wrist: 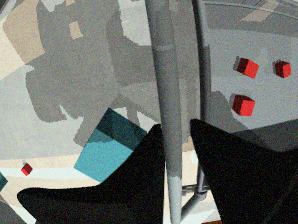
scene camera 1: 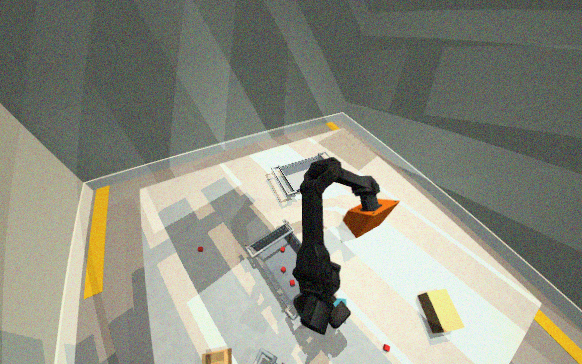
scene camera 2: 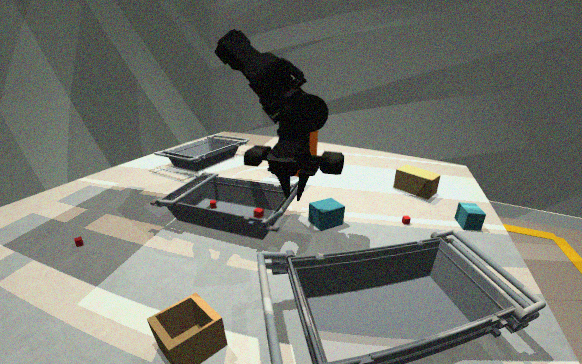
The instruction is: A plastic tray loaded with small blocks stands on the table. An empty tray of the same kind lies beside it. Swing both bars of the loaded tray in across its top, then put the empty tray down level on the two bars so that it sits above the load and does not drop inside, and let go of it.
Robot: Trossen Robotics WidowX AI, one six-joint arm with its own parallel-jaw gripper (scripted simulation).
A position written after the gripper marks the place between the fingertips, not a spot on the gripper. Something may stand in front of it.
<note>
In view: the gripper (scene camera 2: 293,199), a tray (scene camera 2: 198,155) and a teal block (scene camera 2: 324,214).
The gripper shows as well in the wrist view (wrist: 175,128).
</note>
